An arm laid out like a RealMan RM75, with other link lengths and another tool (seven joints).
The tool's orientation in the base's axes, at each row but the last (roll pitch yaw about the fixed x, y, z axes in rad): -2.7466, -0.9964, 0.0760; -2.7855, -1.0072, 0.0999; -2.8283, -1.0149, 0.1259; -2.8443, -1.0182, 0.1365; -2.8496, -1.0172, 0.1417; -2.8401, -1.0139, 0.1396; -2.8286, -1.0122, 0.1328; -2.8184, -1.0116, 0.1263; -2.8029, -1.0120, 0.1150; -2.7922, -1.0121, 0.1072
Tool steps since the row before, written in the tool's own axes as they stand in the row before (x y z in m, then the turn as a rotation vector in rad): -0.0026, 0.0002, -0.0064, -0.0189, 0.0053, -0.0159; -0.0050, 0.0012, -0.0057, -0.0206, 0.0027, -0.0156; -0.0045, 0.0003, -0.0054, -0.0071, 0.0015, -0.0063; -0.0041, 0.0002, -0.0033, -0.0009, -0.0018, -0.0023; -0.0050, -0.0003, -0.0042, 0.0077, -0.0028, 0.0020; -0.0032, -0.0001, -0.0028, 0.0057, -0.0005, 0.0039; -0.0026, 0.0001, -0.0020, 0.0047, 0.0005, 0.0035; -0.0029, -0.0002, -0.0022, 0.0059, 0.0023, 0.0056; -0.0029, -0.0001, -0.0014, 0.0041, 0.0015, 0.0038; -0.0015, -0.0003, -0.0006, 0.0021, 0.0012, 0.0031
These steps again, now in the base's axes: -0.0061, -0.0031, 0.0010, -0.0200, -0.0126, -0.0090; -0.0065, -0.0038, -0.0016, -0.0217, -0.0102, -0.0101; -0.0064, -0.0028, -0.0012, -0.0080, -0.0044, -0.0031; -0.0046, -0.0018, -0.0019, -0.0029, 0.0007, 0.0007; -0.0059, -0.0018, -0.0021, 0.0045, 0.0039, 0.0060; -0.0038, -0.0013, -0.0013, 0.0058, 0.0025, 0.0029; -0.0028, -0.0011, -0.0012, 0.0053, 0.0013, 0.0021; -0.0033, -0.0009, -0.0013, 0.0082, 0.0006, 0.0018; -0.0026, -0.0007, -0.0017, 0.0056, 0.0005, 0.0013; -0.0014, -0.0001, -0.0009, 0.0039, 0.0004, 0.0000
